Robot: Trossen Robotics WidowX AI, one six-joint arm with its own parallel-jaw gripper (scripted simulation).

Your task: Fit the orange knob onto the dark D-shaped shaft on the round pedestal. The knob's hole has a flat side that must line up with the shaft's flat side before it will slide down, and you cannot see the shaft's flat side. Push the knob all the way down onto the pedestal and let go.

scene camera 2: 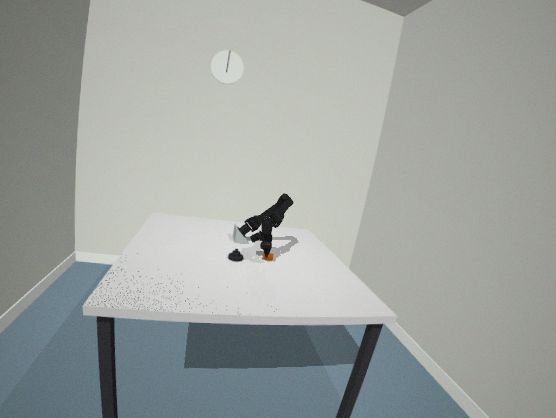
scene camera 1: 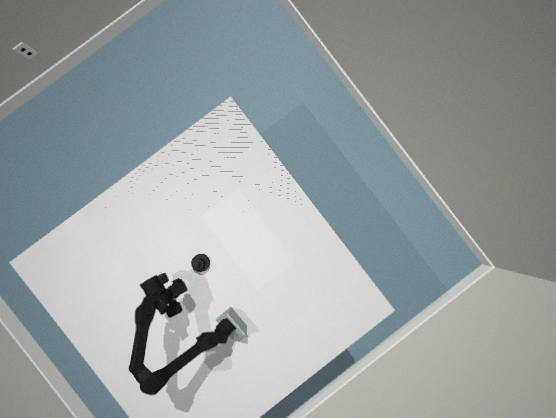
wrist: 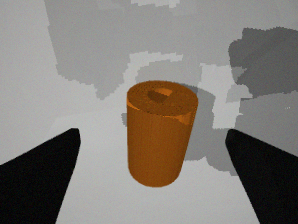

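An orange knob [wrist: 160, 114] is in view, and so is the gripper [wrist: 156, 136], which is open and holds nothing.
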